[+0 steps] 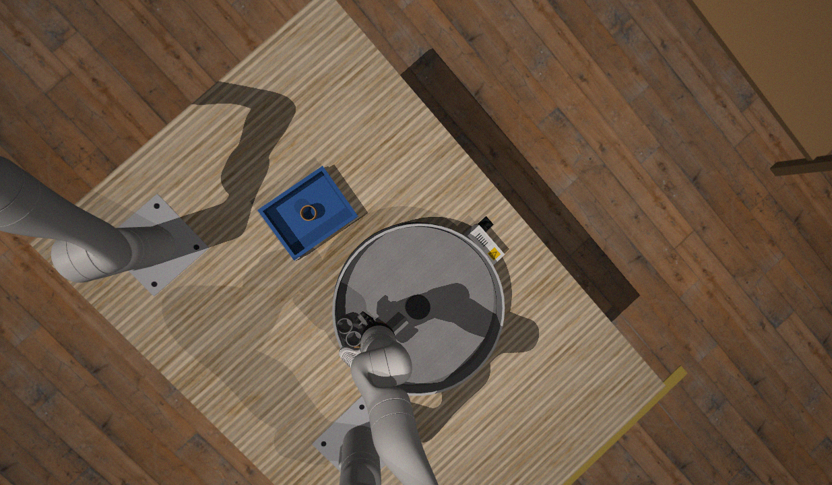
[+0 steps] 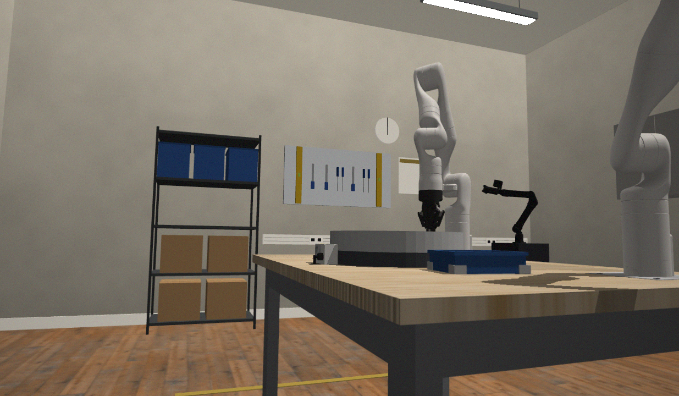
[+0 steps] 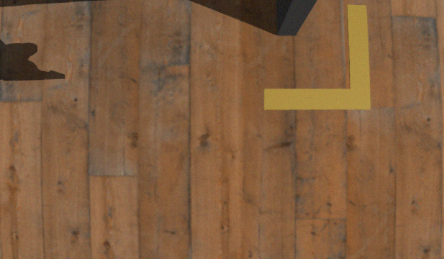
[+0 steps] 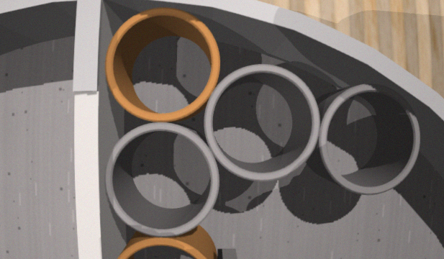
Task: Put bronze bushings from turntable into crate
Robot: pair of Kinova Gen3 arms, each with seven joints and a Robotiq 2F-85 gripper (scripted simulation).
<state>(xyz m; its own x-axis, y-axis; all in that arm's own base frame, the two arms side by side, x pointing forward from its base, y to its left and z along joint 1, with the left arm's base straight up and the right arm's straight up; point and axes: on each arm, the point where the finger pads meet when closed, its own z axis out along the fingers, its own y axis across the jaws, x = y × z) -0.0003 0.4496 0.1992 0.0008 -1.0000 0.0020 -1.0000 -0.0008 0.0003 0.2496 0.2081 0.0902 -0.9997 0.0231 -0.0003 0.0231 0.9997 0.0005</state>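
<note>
Right now my right hand is 310 mm to the right of the blue crate, 70 mm short of it and 70 mm above it. The rest, counted from my right hand: round grey turntable 100 mm ahead, 40 mm to the right, 40 mm below.
</note>
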